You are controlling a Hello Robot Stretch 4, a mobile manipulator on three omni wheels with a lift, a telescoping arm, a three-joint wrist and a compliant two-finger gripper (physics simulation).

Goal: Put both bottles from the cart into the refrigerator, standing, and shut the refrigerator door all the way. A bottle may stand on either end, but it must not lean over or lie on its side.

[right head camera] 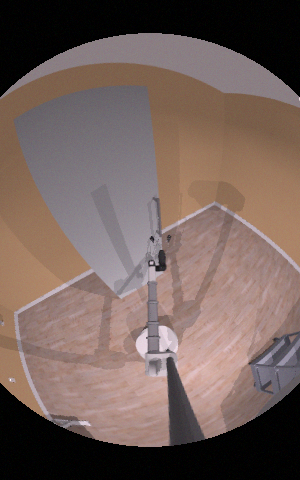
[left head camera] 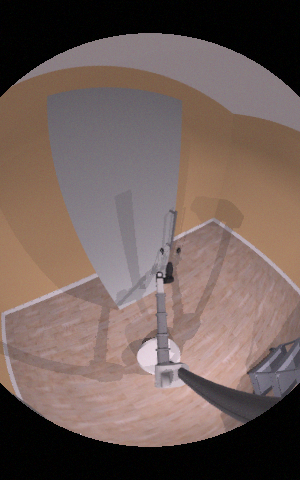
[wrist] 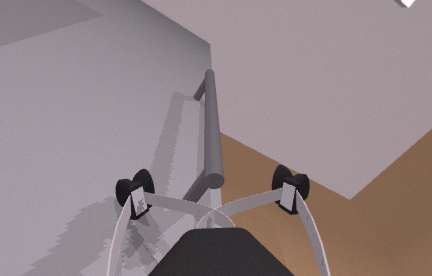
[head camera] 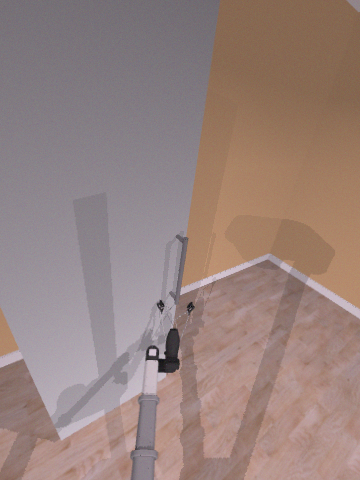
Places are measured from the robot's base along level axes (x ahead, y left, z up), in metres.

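Where they show: gripper, fingertip midpoint: (right head camera: 159,234) (left head camera: 170,247) (wrist: 213,182) (head camera: 176,301).
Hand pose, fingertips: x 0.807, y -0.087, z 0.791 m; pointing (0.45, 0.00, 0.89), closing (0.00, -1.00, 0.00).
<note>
After its pixels a point has its place.
The refrigerator (head camera: 115,150) {x 0.719, y 0.140, z 1.419 m} (left head camera: 120,150) {x 0.683, y 0.197, z 1.500 m} (right head camera: 100,150) {x 0.713, y 0.150, z 1.477 m} (wrist: 90,115) {x 0.773, y 0.055, z 0.879 m} is a tall grey block against the wall; its door looks shut. Its vertical bar handle (head camera: 182,265) {x 0.790, y -0.089, z 1.005 m} (left head camera: 173,227) {x 0.793, y -0.088, z 0.998 m} (right head camera: 157,215) {x 0.793, y -0.080, z 0.994 m} (wrist: 212,125) {x 0.790, y -0.089, z 0.878 m} stands off the door near the right edge. My gripper (head camera: 175,306) {x 0.807, y -0.087, z 0.791 m} (left head camera: 170,250) {x 0.807, y -0.087, z 0.791 m} (right head camera: 160,238) {x 0.807, y -0.087, z 0.791 m} (wrist: 213,182) {x 0.807, y -0.087, z 0.791 m} is open, its fingertips wide apart, with nothing held. In the wrist view the handle's lower end shows between and beyond the fingertips. The cart (left head camera: 256,384) {x -0.683, y -1.027, z 0.180 m} (right head camera: 256,372) {x -0.618, y -1.019, z 0.187 m} shows in part at the lower right of both side head views. No bottles can be made out.
The telescoping arm (head camera: 145,425) {x 0.403, y 0.004, z 0.624 m} (left head camera: 162,320) {x 0.281, y -0.006, z 0.627 m} (right head camera: 153,310) {x 0.267, y -0.009, z 0.627 m} reaches toward the refrigerator from the white round base (left head camera: 145,356) {x -0.004, y 0.120, z 0.187 m} (right head camera: 144,344) {x -0.006, y 0.113, z 0.187 m}. Orange walls (head camera: 280,150) {x 2.190, y -1.003, z 1.331 m} meet in a corner right of the refrigerator. A white object (right head camera: 80,423) shows at the lower left edge.
</note>
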